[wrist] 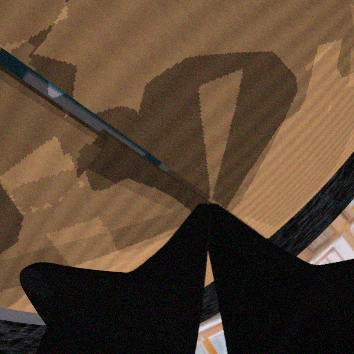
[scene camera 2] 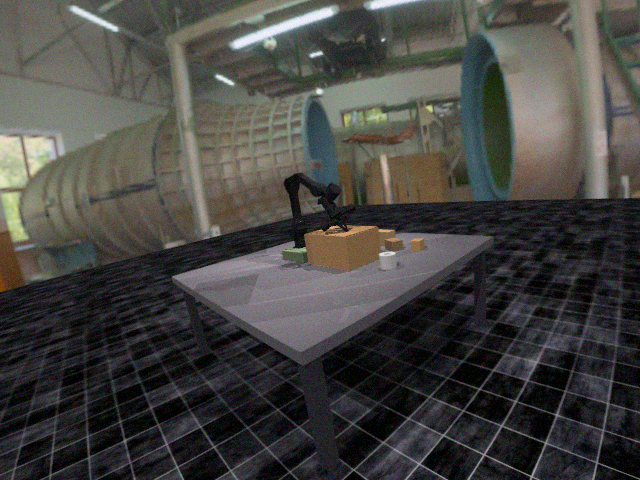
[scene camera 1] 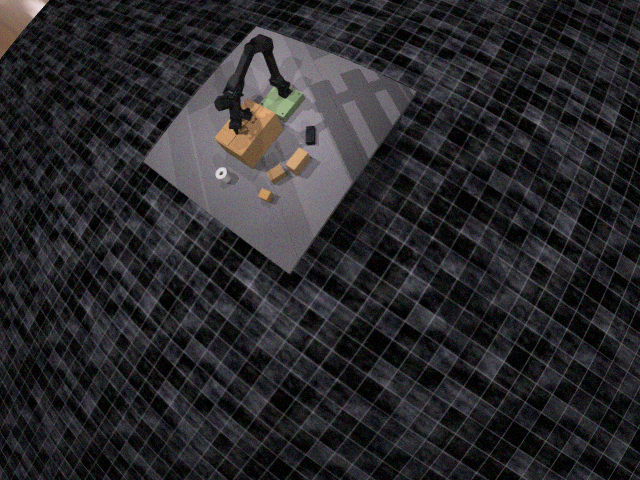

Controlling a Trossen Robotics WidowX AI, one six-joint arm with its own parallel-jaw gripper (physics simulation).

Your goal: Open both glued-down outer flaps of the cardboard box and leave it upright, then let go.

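Note:
The cardboard box stands upright on the table. Its two outer flaps, one on one side of the middle seam and the other across it, lie nearly flat over the top. In the wrist view a narrow slit with teal and grey showing in it runs between them, down to the fingertips. My gripper is shut and empty, tilted, its tips at the seam near one end of the box top. The tips' exact depth at the seam cannot be told.
A green block is beside the box near the arm's base. A white roll, a black block and three small tan blocks stand around the box.

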